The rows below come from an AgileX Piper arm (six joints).
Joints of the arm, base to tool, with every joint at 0 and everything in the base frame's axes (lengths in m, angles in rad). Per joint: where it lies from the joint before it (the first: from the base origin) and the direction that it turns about. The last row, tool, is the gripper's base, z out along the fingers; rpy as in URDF.
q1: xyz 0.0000 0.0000 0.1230 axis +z
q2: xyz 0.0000 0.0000 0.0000 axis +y
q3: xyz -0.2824 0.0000 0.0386 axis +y
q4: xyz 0.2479 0.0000 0.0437 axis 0.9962 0 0.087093
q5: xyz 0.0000 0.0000 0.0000 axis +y
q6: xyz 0.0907 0.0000 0.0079 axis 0.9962 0 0.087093
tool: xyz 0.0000 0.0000 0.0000 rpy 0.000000 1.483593 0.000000
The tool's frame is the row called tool.
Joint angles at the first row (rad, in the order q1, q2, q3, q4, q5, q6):
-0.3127 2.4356 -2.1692 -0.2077 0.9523 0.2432
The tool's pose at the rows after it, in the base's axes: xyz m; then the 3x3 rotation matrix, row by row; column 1 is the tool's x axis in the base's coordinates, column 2 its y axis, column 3 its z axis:
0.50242 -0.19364 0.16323; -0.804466 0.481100 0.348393; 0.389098 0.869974 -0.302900; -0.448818 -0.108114 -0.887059
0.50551 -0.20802 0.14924; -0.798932 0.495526 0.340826; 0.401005 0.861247 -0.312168; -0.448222 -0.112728 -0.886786
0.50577 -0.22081 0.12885; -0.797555 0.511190 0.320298; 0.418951 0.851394 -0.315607; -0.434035 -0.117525 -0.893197
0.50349 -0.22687 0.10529; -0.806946 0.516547 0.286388; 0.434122 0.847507 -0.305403; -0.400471 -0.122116 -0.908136
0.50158 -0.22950 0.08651; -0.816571 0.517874 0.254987; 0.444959 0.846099 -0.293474; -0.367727 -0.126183 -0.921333
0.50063 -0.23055 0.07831; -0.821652 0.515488 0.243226; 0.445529 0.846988 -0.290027; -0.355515 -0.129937 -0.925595
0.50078 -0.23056 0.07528; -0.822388 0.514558 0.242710; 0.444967 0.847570 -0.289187; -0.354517 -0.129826 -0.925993
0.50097 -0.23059 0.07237; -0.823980 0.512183 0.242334; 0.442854 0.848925 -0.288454; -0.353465 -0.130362 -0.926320
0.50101 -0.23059 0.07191; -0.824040 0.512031 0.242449; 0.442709 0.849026 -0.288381; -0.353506 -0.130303 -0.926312
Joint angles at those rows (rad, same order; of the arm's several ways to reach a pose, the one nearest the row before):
-0.3392 2.4916 -2.2408 -0.2077 0.9667 0.2201
-0.3618 2.5527 -2.3075 -0.2089 0.9723 0.2126
-0.3831 2.6114 -2.3482 -0.2113 0.9703 0.2126
-0.3950 2.6554 -2.3501 -0.2104 0.9651 0.2126
-0.4009 2.6924 -2.3565 -0.2084 0.9700 0.2115
-0.4033 2.7074 -2.3564 -0.2095 0.9677 0.2088
-0.4033 2.7131 -2.3563 -0.2095 0.9629 0.2088
-0.4033 2.7190 -2.3571 -0.2095 0.9585 0.2070
-0.4033 2.7199 -2.3571 -0.2095 0.9575 0.2070

